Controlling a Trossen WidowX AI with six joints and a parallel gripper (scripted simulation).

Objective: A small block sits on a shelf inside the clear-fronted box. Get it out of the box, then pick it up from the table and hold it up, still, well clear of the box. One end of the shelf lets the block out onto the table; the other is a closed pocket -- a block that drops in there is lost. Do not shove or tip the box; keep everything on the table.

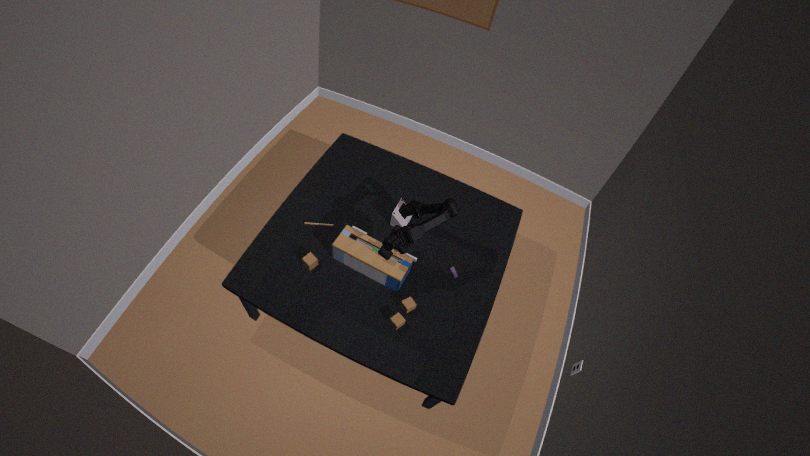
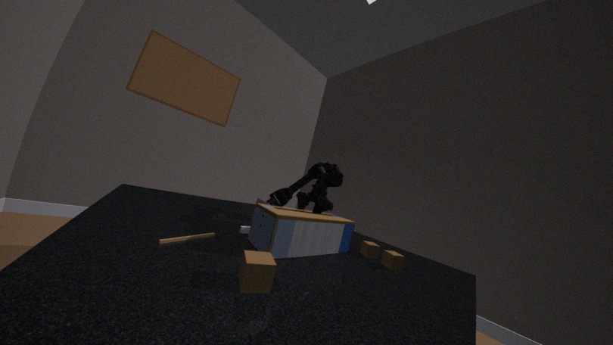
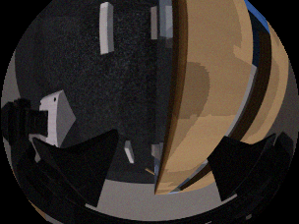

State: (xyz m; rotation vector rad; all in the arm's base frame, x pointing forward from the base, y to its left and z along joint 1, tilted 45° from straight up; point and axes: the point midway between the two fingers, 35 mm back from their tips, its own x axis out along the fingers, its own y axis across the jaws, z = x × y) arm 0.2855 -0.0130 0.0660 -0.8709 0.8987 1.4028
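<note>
The green block lies 4 cm ahead of my gripper tip, 4 cm to the right of it and 1 cm below it. Round my gripper tip: purple piece: 10 cm behind, 37 cm to the left, 9 cm below; box: 3 cm ahead, 4 cm to the right, 3 cm below; tan cube: 23 cm ahead, 31 cm to the right, 7 cm below.
</note>
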